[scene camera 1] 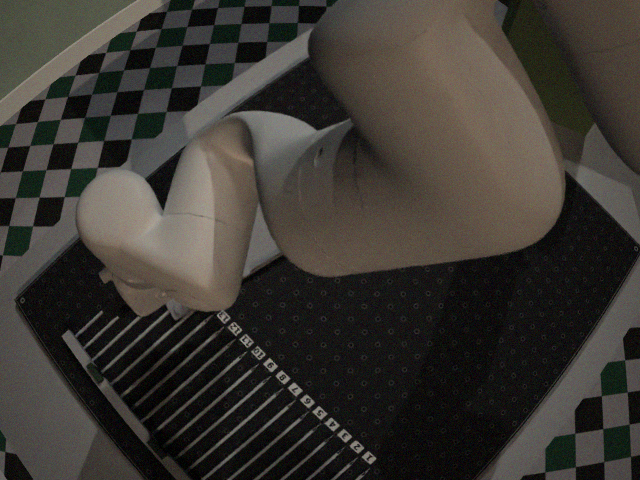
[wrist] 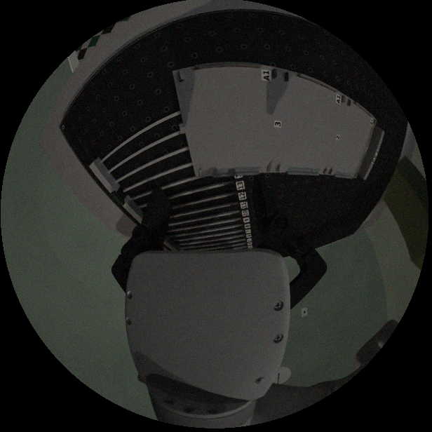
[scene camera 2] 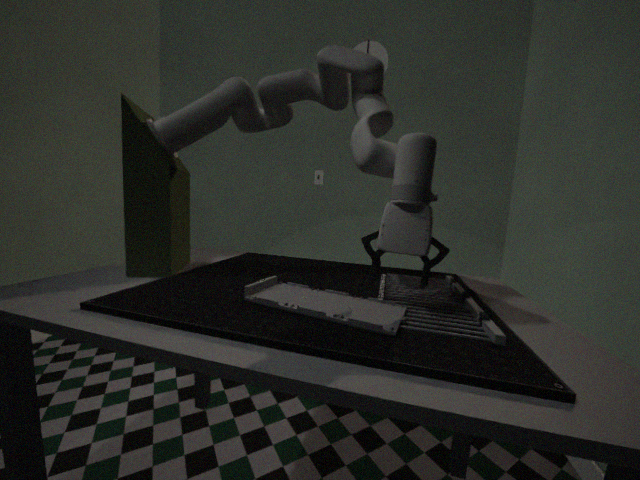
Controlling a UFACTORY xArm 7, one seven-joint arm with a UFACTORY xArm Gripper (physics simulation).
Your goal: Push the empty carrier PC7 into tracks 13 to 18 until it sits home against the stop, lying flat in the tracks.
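Frame: origin at the arm's base, x ahead, y left, z up, level; centimetres.
Where they show: gripper, fingertip midpoint: [scene camera 2: 397, 283]; arm's base at its link origin: [scene camera 2: 161, 140].
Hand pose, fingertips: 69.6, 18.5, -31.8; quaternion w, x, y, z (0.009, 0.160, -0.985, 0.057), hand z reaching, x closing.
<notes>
Each offset is from my fingertips to the top centre of the thing, as dx, dy, dz. "pt": to the spot under its first point. Level surfaces: height alone.
The pale grey carrier PC7 @[-12.1, -8.4, -3.1] [scene camera 2: 325, 304] [wrist: 235, 125] looks flat on the black board, with its front end over the entry ends of the higher-numbered tracks. Bare rails show between its front edge and the stop [scene camera 1: 121, 403] [scene camera 2: 493, 330] [wrist: 104, 172]. Its raised rear wall [scene camera 2: 261, 284] [wrist: 372, 152] is at the opposite end. In scene camera 1 the arm covers most of it. My gripper [scene camera 2: 400, 272] [wrist: 207, 190] is open and empty, pointing down beside the carrier's front part, over the lower-numbered side of the tracks. Its fingertips are hidden in scene camera 1.
The ribbed tracks @[pt -0.1, +11.9, -5.7] [scene camera 1: 206, 385] run from the number labels @[pt -11.0, +15.6, -6.1] [scene camera 1: 295, 389] [wrist: 242, 196] to the stop. The black board @[dz -6.1] [scene camera 1: 413, 335] [scene camera 2: 206, 325] lies on a light table @[dz -7.4] [scene camera 2: 258, 361]. The arm's olive mount [scene camera 2: 149, 206] stands at the far left in scene camera 2.
</notes>
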